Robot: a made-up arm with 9 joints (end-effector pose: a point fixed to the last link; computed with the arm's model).
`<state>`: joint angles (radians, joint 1 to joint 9).
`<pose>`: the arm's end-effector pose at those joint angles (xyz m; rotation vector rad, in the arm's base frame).
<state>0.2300 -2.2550 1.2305 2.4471 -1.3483 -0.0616 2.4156 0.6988 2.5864</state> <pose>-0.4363 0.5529 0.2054 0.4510 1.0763 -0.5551</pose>
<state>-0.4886 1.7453 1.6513 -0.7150 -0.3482 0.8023 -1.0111 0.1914 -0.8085</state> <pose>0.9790 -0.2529 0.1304 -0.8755 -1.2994 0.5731</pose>
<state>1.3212 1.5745 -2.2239 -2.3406 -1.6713 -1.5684 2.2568 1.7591 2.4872</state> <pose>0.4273 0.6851 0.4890 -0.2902 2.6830 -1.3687</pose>
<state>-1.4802 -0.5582 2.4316 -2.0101 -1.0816 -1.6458 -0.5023 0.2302 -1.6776</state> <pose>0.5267 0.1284 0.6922 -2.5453 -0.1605 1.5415</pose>
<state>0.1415 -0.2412 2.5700 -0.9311 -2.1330 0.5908 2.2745 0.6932 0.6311</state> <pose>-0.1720 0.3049 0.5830 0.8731 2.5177 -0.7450</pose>
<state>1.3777 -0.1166 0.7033 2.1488 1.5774 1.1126 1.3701 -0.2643 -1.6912</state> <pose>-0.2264 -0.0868 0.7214 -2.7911 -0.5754 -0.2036</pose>
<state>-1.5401 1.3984 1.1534 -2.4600 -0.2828 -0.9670 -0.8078 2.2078 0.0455</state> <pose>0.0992 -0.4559 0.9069 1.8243 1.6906 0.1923</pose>
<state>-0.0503 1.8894 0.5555 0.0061 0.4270 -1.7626 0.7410 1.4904 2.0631</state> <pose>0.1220 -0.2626 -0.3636 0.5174 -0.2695 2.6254</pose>
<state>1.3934 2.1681 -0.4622 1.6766 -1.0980 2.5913 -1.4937 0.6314 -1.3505</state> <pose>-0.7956 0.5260 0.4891 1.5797 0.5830 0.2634</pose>
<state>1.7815 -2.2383 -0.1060 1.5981 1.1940 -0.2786 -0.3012 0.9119 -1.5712</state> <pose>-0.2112 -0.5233 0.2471 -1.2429 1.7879 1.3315</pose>
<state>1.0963 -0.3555 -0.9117 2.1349 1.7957 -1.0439 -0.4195 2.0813 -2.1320</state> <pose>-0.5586 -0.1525 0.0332 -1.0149 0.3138 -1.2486</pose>
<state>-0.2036 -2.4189 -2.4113 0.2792 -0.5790 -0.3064 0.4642 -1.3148 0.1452</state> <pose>1.0146 -0.0219 0.4129 -0.7812 -1.7410 -0.2983</pose>
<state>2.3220 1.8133 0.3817 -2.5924 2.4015 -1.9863 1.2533 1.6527 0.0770</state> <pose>0.1096 0.2998 0.5881 2.6655 -1.3565 -0.2451</pose>
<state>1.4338 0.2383 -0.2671 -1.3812 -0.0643 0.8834 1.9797 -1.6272 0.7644</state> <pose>-0.0922 1.0525 0.1494 -0.6016 -1.7723 1.7373</pose>
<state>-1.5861 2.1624 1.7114 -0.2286 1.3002 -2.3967 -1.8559 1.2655 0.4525</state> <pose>-0.2416 0.2625 -0.3408 -0.0660 -0.7525 1.5748</pose>
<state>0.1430 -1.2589 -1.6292 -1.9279 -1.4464 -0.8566 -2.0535 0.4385 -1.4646</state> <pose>0.8907 -0.7025 -0.0988 0.0735 -1.3523 -2.2466</pose>
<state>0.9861 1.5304 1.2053 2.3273 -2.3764 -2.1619 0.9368 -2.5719 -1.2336</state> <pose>-1.1390 0.4595 0.4002 -0.6615 1.5998 -0.5344</pose>
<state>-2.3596 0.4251 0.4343 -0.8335 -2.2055 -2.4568 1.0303 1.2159 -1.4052</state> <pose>-0.2926 -0.0641 -0.0266 0.8441 1.9394 -0.2064</pose>
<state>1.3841 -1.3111 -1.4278 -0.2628 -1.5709 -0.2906 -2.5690 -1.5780 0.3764</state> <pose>-0.5828 0.6109 -0.2826 0.6598 1.1899 0.7620</pose>
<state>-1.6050 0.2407 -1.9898 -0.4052 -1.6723 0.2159 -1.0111 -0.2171 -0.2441</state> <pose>0.2112 0.3219 -0.4333 0.5910 0.7483 -2.0239</pose>
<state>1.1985 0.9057 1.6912 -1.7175 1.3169 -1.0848 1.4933 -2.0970 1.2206</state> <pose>1.0911 0.7594 0.7896 2.0705 -0.2984 -0.5131</pose>
